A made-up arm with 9 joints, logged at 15 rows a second.
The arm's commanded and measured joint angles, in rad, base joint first. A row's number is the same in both.
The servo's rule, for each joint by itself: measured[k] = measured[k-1] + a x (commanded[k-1-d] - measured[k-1]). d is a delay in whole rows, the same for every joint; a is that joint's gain. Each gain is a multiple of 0.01, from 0.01 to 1. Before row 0 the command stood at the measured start. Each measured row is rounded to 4 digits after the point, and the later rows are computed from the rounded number. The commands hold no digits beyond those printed.
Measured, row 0: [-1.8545 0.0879 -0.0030 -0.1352 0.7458 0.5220 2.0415 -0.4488 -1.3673]
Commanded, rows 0 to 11: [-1.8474 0.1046 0.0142 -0.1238 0.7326 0.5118 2.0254 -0.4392 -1.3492]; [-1.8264 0.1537 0.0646 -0.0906 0.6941 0.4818 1.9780 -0.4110 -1.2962]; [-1.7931 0.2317 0.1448 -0.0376 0.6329 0.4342 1.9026 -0.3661 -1.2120]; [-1.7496 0.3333 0.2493 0.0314 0.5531 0.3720 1.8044 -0.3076 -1.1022]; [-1.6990 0.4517 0.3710 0.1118 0.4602 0.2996 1.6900 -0.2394 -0.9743]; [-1.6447 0.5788 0.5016 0.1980 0.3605 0.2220 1.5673 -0.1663 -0.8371]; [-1.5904 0.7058 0.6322 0.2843 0.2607 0.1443 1.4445 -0.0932 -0.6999]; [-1.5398 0.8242 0.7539 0.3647 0.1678 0.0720 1.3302 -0.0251 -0.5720]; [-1.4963 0.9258 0.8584 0.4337 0.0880 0.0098 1.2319 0.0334 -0.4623]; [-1.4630 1.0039 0.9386 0.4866 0.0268 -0.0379 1.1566 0.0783 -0.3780]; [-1.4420 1.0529 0.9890 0.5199 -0.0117 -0.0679 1.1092 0.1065 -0.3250]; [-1.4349 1.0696 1.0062 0.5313 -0.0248 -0.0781 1.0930 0.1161 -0.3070]
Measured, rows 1 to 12: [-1.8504 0.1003 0.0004 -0.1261 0.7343 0.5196 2.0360 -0.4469 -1.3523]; [-1.8365 0.1398 0.0132 -0.0977 0.6993 0.5105 2.0163 -0.4397 -1.3057]; [-1.8113 0.2078 0.0395 -0.0496 0.6415 0.4922 1.9776 -0.4250 -1.2279]; [-1.7755 0.3007 0.0815 0.0152 0.5646 0.4634 1.9187 -0.4015 -1.1236]; [-1.7311 0.4124 0.1394 0.0925 0.4738 0.4241 1.8409 -0.3691 -0.9997]; [-1.6810 0.5355 0.2118 0.1769 0.3752 0.3756 1.7479 -0.3285 -0.8647]; [-1.6285 0.6615 0.2959 0.2628 0.2756 0.3201 1.6447 -0.2814 -0.7279]; [-1.5771 0.7819 0.3875 0.3443 0.1818 0.2606 1.5378 -0.2301 -0.5985]; [-1.5302 0.8884 0.4817 0.4158 0.1002 0.2004 1.4338 -0.1774 -0.4855]; [-1.4912 0.9739 0.5731 0.4724 0.0363 0.1432 1.3396 -0.1263 -0.3963]; [-1.4627 1.0324 0.6563 0.5104 -0.0055 0.0925 1.2613 -0.0797 -0.3371]; [-1.4466 1.0599 0.7263 0.5271 -0.0223 0.0516 1.2041 -0.0405 -0.3121]
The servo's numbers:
d 0
a 0.58 0.74 0.20 0.80 0.87 0.24 0.34 0.20 0.83

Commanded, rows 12 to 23: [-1.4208 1.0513 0.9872 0.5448 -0.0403 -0.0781 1.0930 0.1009 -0.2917]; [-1.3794 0.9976 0.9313 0.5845 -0.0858 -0.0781 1.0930 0.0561 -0.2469]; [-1.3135 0.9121 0.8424 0.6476 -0.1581 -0.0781 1.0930 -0.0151 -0.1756]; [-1.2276 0.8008 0.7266 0.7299 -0.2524 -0.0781 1.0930 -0.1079 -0.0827]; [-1.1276 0.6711 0.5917 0.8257 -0.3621 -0.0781 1.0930 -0.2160 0.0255]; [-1.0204 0.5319 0.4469 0.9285 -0.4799 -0.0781 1.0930 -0.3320 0.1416]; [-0.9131 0.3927 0.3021 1.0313 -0.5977 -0.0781 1.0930 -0.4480 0.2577]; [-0.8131 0.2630 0.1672 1.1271 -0.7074 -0.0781 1.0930 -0.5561 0.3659]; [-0.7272 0.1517 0.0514 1.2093 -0.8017 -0.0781 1.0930 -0.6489 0.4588]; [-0.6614 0.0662 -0.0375 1.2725 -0.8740 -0.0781 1.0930 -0.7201 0.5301]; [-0.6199 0.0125 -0.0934 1.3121 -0.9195 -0.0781 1.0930 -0.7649 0.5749]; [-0.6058 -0.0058 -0.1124 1.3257 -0.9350 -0.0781 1.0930 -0.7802 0.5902]
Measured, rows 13 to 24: [-1.4316 1.0535 0.7785 0.5413 -0.0380 0.0205 1.1663 -0.0122 -0.2952]; [-1.4013 1.0121 0.8091 0.5759 -0.0796 -0.0032 1.1414 0.0015 -0.2551]; [-1.3504 0.9381 0.8158 0.6333 -0.1479 -0.0212 1.1249 -0.0018 -0.1891]; [-1.2792 0.8365 0.7980 0.7106 -0.2388 -0.0349 1.1141 -0.0230 -0.1008]; [-1.1913 0.7141 0.7567 0.8027 -0.3461 -0.0453 1.1069 -0.0616 0.0040]; [-1.0922 0.5793 0.6947 0.9033 -0.4625 -0.0532 1.1022 -0.1157 0.1182]; [-0.9883 0.4412 0.6162 1.0057 -0.5801 -0.0592 1.0991 -0.1822 0.2340]; [-0.8867 0.3093 0.5264 1.1028 -0.6909 -0.0637 1.0970 -0.2570 0.3435]; [-0.7942 0.1927 0.4314 1.1880 -0.7873 -0.0672 1.0956 -0.3354 0.4392]; [-0.7172 0.0991 0.3376 1.2556 -0.8627 -0.0698 1.0947 -0.4123 0.5146]; [-0.6608 0.0350 0.2514 1.3008 -0.9121 -0.0718 1.0941 -0.4828 0.5646]; [-0.6289 0.0048 0.1786 1.3207 -0.9320 -0.0733 1.0937 -0.5423 0.5858]
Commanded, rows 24 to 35: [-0.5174 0.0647 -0.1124 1.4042 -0.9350 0.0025 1.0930 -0.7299 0.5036]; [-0.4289 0.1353 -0.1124 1.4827 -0.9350 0.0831 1.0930 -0.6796 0.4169]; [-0.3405 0.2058 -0.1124 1.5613 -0.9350 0.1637 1.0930 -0.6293 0.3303]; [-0.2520 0.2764 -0.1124 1.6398 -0.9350 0.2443 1.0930 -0.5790 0.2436]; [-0.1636 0.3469 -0.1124 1.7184 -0.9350 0.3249 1.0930 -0.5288 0.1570]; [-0.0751 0.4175 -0.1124 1.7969 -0.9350 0.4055 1.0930 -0.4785 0.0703]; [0.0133 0.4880 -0.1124 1.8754 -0.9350 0.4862 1.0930 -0.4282 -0.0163]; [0.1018 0.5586 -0.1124 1.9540 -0.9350 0.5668 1.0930 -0.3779 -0.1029]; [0.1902 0.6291 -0.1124 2.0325 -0.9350 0.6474 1.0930 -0.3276 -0.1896]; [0.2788 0.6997 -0.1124 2.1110 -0.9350 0.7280 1.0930 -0.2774 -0.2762]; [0.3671 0.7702 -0.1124 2.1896 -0.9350 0.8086 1.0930 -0.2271 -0.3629]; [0.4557 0.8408 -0.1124 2.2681 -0.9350 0.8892 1.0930 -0.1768 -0.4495]
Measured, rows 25 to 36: [-0.5642 0.0491 0.1204 1.3875 -0.9346 -0.0551 1.0935 -0.5798 0.5176]; [-0.4857 0.1129 0.0738 1.4637 -0.9349 -0.0219 1.0933 -0.5998 0.4340]; [-0.4015 0.1816 0.0366 1.5418 -0.9350 0.0226 1.0932 -0.6057 0.3479]; [-0.3148 0.2518 0.0068 1.6202 -0.9350 0.0758 1.0931 -0.6004 0.2613]; [-0.2271 0.3222 -0.0170 1.6988 -0.9350 0.1356 1.0931 -0.5861 0.1747]; [-0.1389 0.3927 -0.0361 1.7773 -0.9350 0.2004 1.0931 -0.5646 0.0880]; [-0.0506 0.4632 -0.0514 1.8558 -0.9350 0.2690 1.0931 -0.5373 0.0014]; [0.0378 0.5338 -0.0636 1.9344 -0.9350 0.3405 1.0931 -0.5054 -0.0852]; [0.1262 0.6043 -0.0734 2.0129 -0.9350 0.4142 1.0931 -0.4698 -0.1719]; [0.2147 0.6749 -0.0812 2.0914 -0.9350 0.4895 1.0931 -0.4313 -0.2585]; [0.3031 0.7454 -0.0874 2.1700 -0.9350 0.5661 1.0931 -0.3905 -0.3452]; [0.3916 0.8160 -0.0924 2.2485 -0.9350 0.6436 1.0931 -0.3478 -0.4318]
